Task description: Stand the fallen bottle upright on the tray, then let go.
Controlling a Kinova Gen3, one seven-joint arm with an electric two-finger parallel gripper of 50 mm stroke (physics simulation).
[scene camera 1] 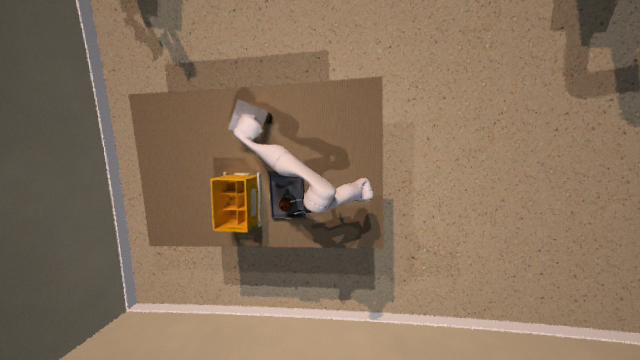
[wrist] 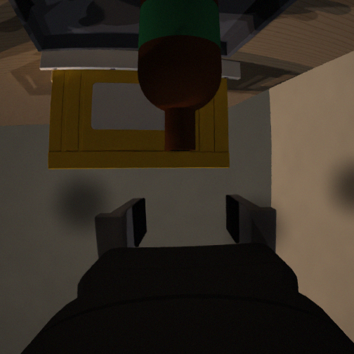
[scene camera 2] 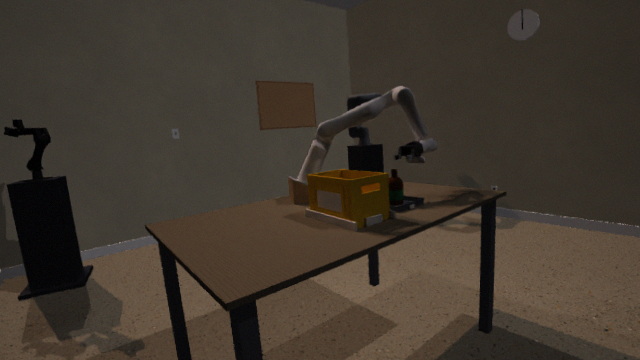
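Seen in the pictures: gripper, fingertip midpoint: (scene camera 1: 292,207) (scene camera 2: 400,157); arm's base at its link origin: (scene camera 2: 305,183).
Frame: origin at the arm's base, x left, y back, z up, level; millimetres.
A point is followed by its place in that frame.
The brown bottle (scene camera 1: 285,204) @[y -375, x 264, z 47 mm] (scene camera 2: 395,188) @[y -418, x 233, z -9 mm] (wrist: 179,70) with a green label stands upright on the dark tray (scene camera 1: 274,210) @[y -458, x 173, z -84 mm] (scene camera 2: 418,201) @[y -470, x 315, z -72 mm] (wrist: 90,41). Its neck points up in scene camera 2. Its base does not show in the wrist view. My gripper (scene camera 1: 297,207) @[y -364, x 318, z 113 mm] (scene camera 2: 397,156) @[y -364, x 318, z 113 mm] (wrist: 185,213) is open and empty. The fingers are wide apart, above the bottle's mouth and apart from it. In the wrist view the neck ends in front of the gap between the fingers, without touching either finger.
A yellow crate (scene camera 1: 251,224) @[y -523, x 88, z 25 mm] (scene camera 2: 372,202) @[y -556, x 5, z -11 mm] (wrist: 140,160) with compartments stands beside the tray, on the bottle's far side from my arm's wrist. White strips (scene camera 1: 259,200) @[y -409, x 86, z -62 mm] (scene camera 2: 330,218) @[y -455, x -118, z -69 mm] (wrist: 100,60) run along its base. The wooden table (scene camera 1: 175,150) @[y -208, x -458, z -90 mm] (scene camera 2: 240,245) @[y -475, x -466, z -90 mm] carries them all.
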